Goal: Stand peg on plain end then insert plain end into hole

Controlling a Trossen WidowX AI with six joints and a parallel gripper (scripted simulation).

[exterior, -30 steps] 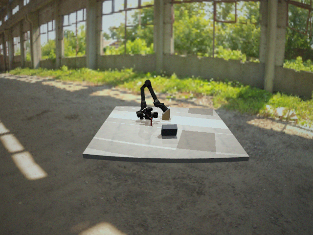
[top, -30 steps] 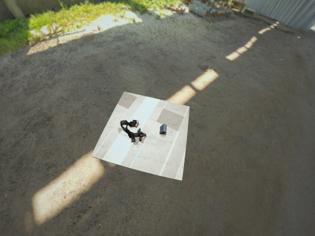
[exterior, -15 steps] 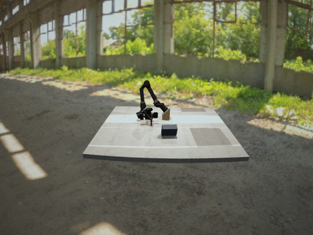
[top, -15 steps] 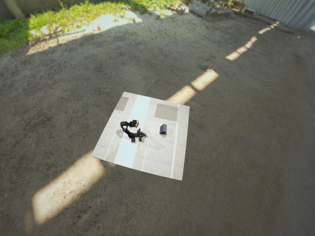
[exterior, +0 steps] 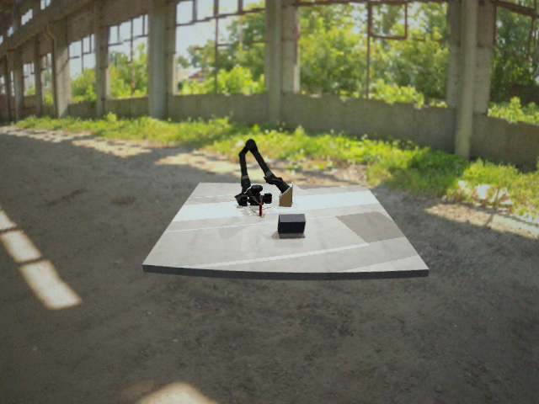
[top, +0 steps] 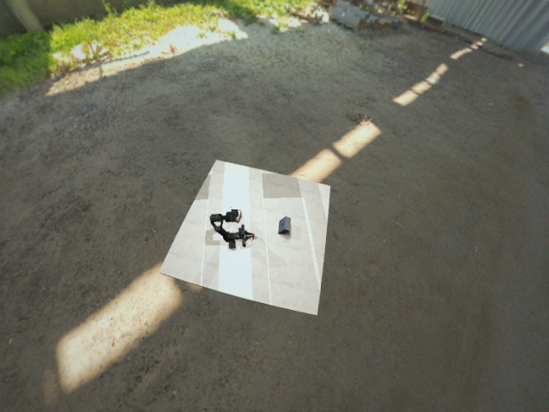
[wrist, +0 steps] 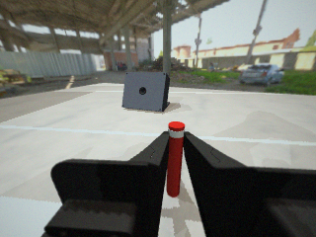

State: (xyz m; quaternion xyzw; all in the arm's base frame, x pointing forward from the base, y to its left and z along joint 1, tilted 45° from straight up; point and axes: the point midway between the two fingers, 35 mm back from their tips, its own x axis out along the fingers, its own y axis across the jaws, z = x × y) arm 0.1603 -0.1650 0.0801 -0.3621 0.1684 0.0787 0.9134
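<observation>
My gripper tip is 1 cm above the red peg. From my gripper tip the other things lie so: sloped panel 25 cm ahead, 15 cm to the left, 2 cm below.
</observation>
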